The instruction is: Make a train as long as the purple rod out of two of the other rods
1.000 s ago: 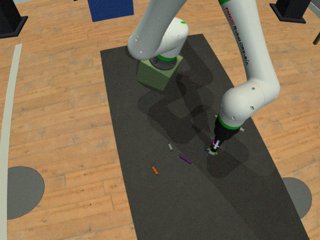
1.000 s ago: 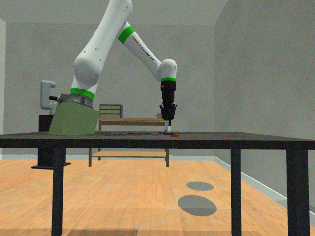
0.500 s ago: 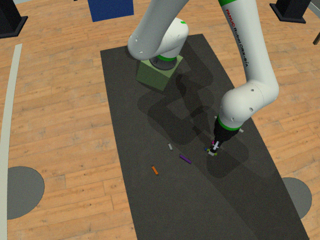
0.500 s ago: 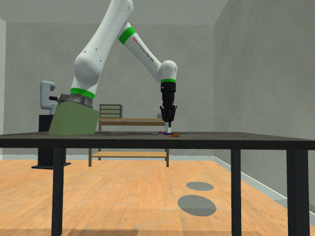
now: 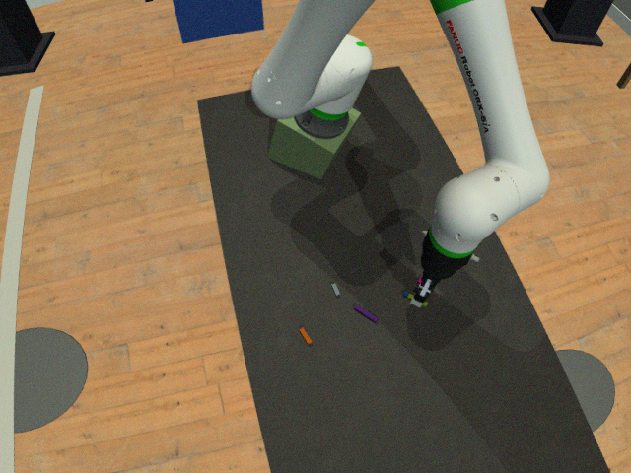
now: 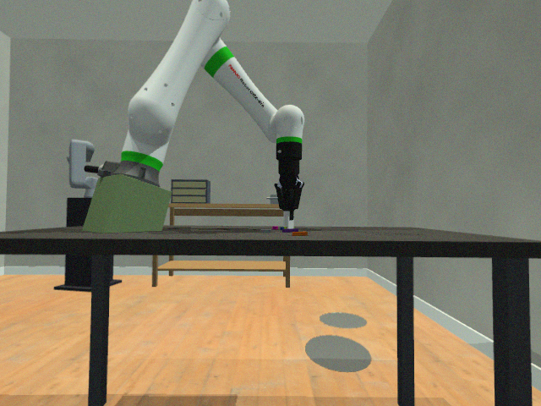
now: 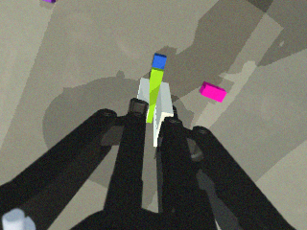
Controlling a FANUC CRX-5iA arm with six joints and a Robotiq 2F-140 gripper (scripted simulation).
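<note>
The lime rod lies 3 cm below my hand. From my hand the other things lie so: magenta rod (5 cm behind, 3 cm below, 2 cm to the left); blue rod (3 cm to the right, 3 cm below, 2 cm behind); purple rod (13 cm to the right, 3 cm below, 3 cm ahead).
</note>
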